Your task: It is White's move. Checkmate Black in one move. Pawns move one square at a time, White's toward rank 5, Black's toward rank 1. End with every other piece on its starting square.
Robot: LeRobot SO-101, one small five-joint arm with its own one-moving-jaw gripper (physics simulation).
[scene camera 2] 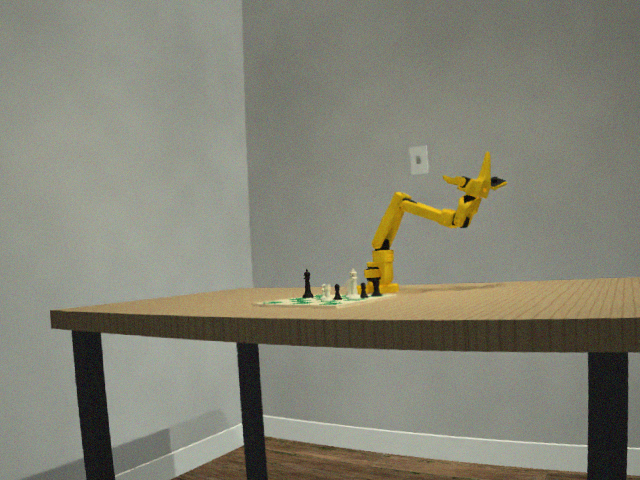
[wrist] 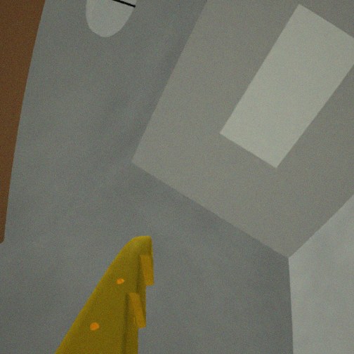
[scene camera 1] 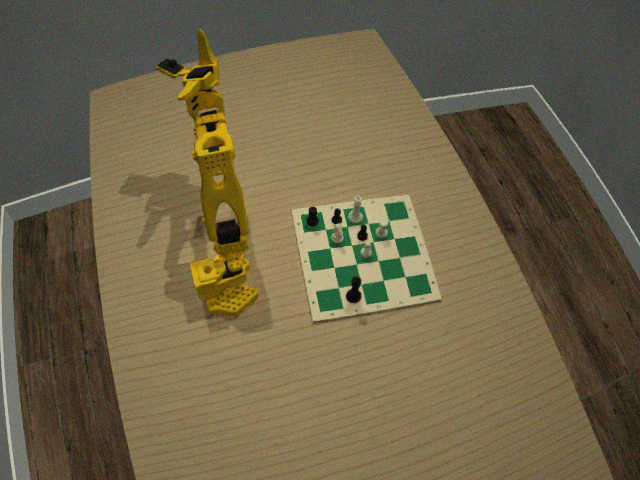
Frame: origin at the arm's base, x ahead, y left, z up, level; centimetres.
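Where they show: hand at its tool point: [scene camera 2: 486, 153] [scene camera 1: 199, 32]; arm's base at its link origin: [scene camera 1: 239, 284].
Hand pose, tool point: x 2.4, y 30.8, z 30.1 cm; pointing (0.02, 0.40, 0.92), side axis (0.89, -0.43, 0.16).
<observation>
Each offset is from my tool point to the centre of the thing. Level surfaces: height alone.
The green and white board @(dx +19.6, dy -31.5, dz -29.8 cm) [scene camera 1: 376, 306] [scene camera 2: 338, 305] lies right of the arm's base. Along its far row stand a stout black piece @(dx +13.0, dy -22.7, dz -27.8 cm) [scene camera 1: 312, 217] in the left corner, a black pawn @(dx +17.1, dy -23.7, dz -27.9 cm) [scene camera 1: 337, 216] beside it, then a tall white piece @(dx +20.4, dy -24.1, dz -26.3 cm) [scene camera 1: 355, 212] [scene camera 2: 353, 285]. In the second row stand a white piece @(dx +16.0, dy -27.4, dz -27.5 cm) [scene camera 1: 337, 235], a black pawn @(dx +20.3, dy -28.2, dz -27.9 cm) [scene camera 1: 362, 233] and a small white piece @(dx +23.7, dy -28.5, dz -27.8 cm) [scene camera 1: 382, 230]. A small white piece @(dx +19.7, dy -31.6, dz -27.9 cm) [scene camera 1: 366, 251] is in the middle row. A tall black piece @(dx +14.9, dy -38.6, dz -26.3 cm) [scene camera 1: 354, 291] [scene camera 2: 307, 285] stands in the near row. My gripper [scene camera 1: 190, 64] [scene camera 2: 465, 164] is fully open, empty, high and away from the board.
The wooden table @(dz -30.1 cm) [scene camera 1: 336, 387] [scene camera 2: 465, 310] bears the board and the arm's yellow base [scene camera 1: 219, 276] [scene camera 2: 383, 268]. The arm leans away from the board, toward the table's far left. The wrist view shows one jaw against walls and ceiling. A wall plate [scene camera 2: 418, 159] is behind the arm.
</observation>
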